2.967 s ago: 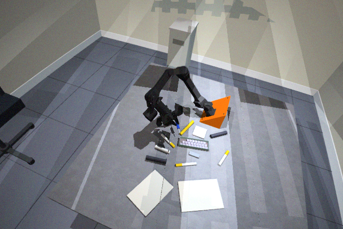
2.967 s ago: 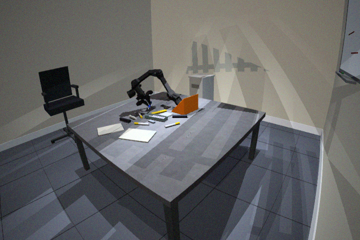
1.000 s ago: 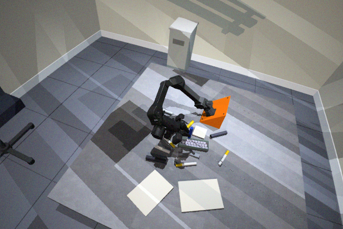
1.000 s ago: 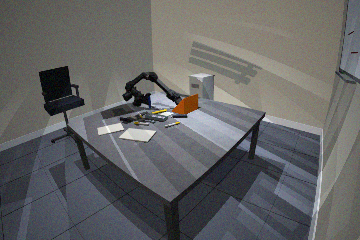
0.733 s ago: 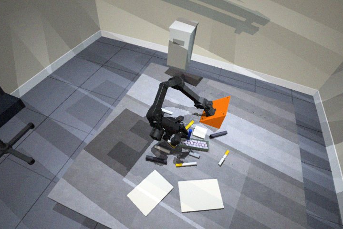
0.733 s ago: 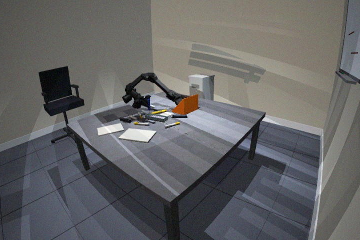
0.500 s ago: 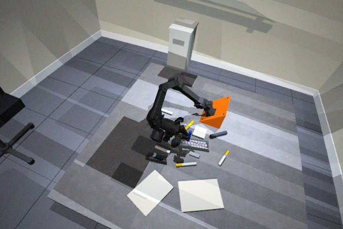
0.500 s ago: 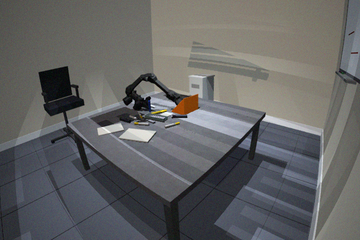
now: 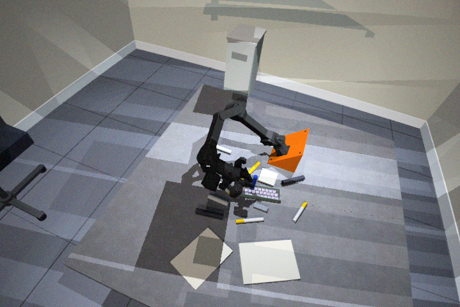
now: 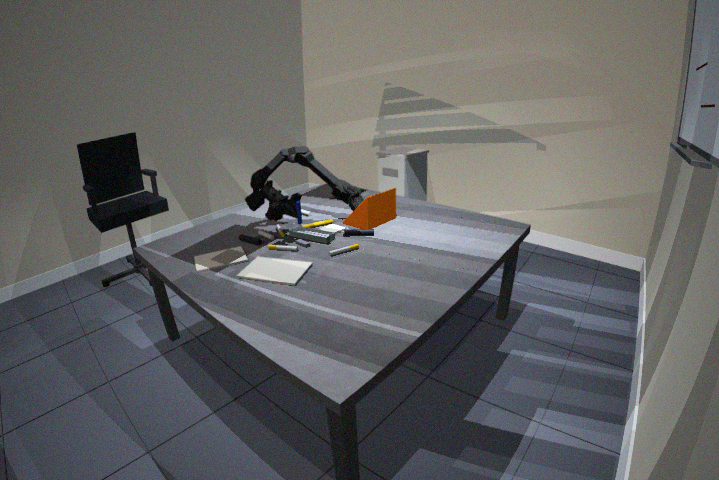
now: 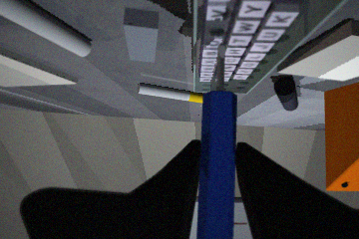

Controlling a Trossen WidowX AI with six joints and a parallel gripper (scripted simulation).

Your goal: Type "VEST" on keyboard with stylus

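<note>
The blue stylus lies 20 mm below my gripper tip. From my gripper tip the other things lie so: grey block 40 mm ahead, 60 mm to the left, 80 mm below; white pad 130 mm behind, 40 mm to the left, 80 mm below.
</note>
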